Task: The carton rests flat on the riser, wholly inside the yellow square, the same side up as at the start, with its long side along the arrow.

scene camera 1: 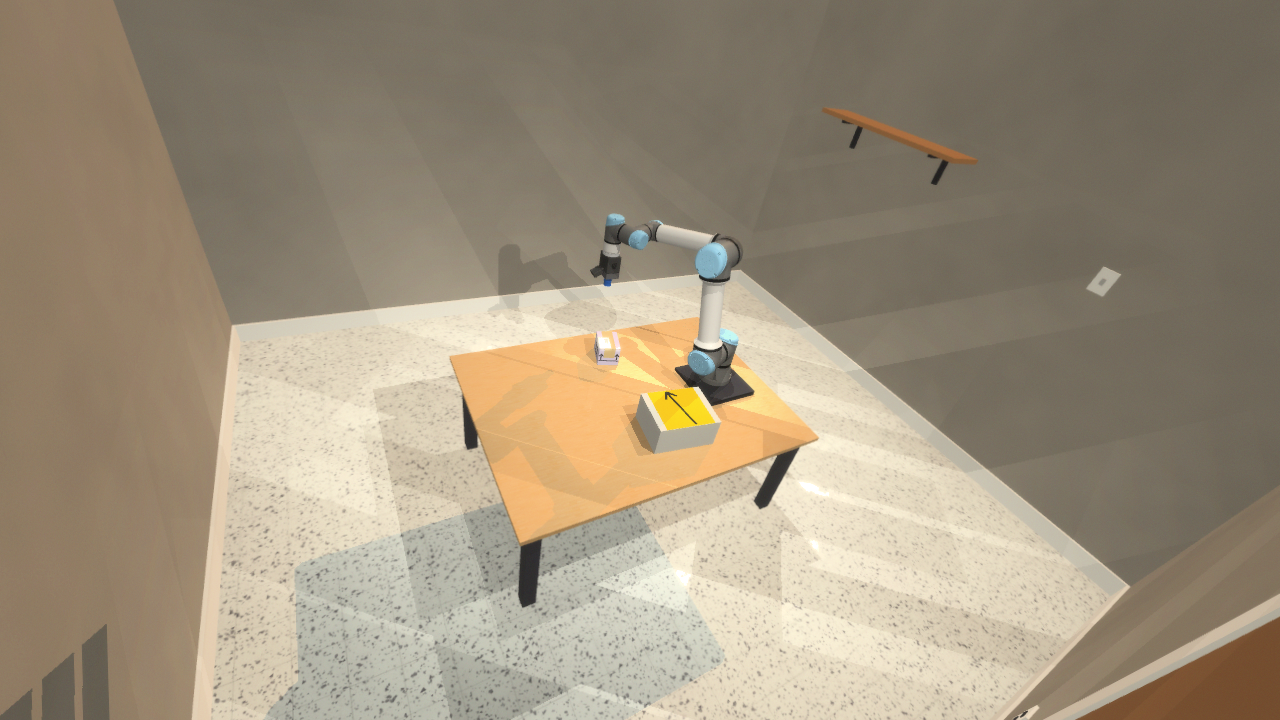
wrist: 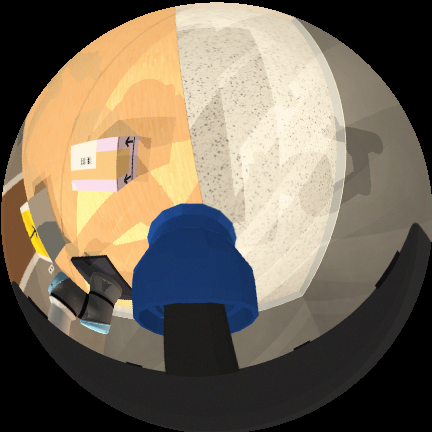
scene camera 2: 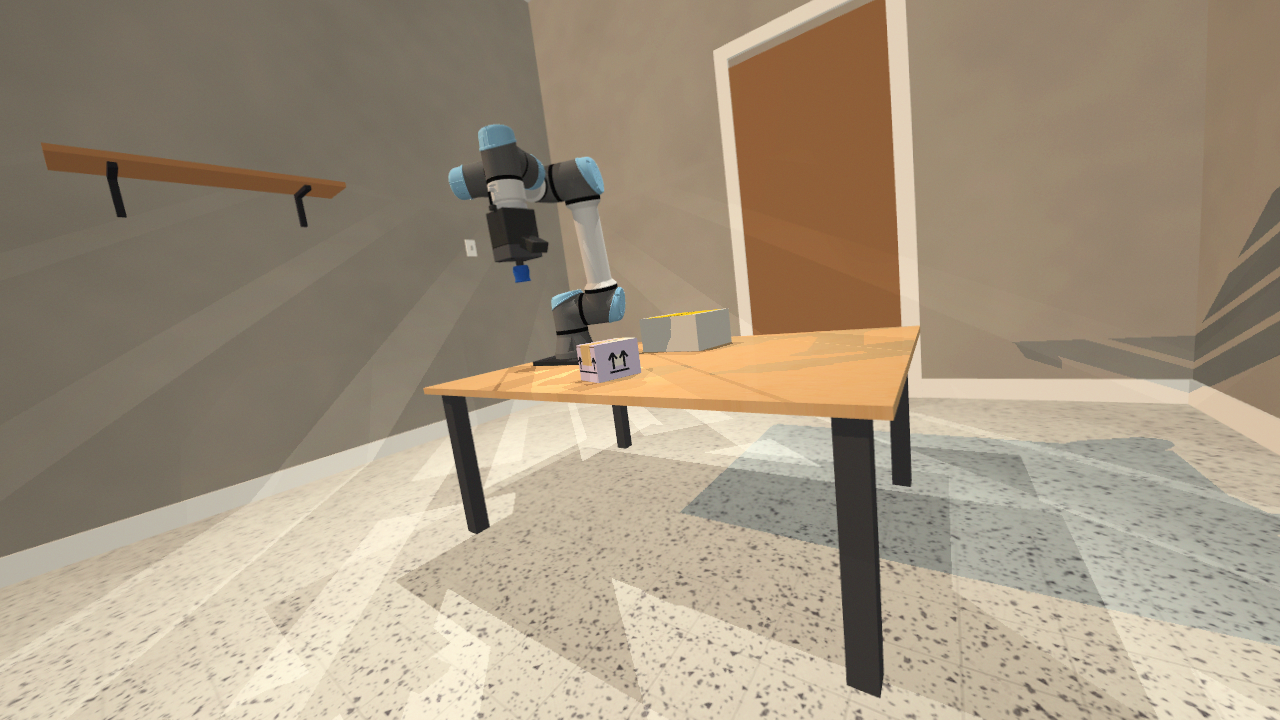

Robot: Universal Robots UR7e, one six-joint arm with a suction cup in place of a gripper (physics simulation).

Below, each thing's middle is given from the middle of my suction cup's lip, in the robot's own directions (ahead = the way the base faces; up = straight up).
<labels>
My suction cup is now 220 mm above the carton point(scene camera 2: 601, 361), 190 mm to the right of it and 50 mm short of it. Round my suction cup: riser point(scene camera 1: 671, 420): 680 mm to the left, 210 mm below, 40 mm behind.
</labels>
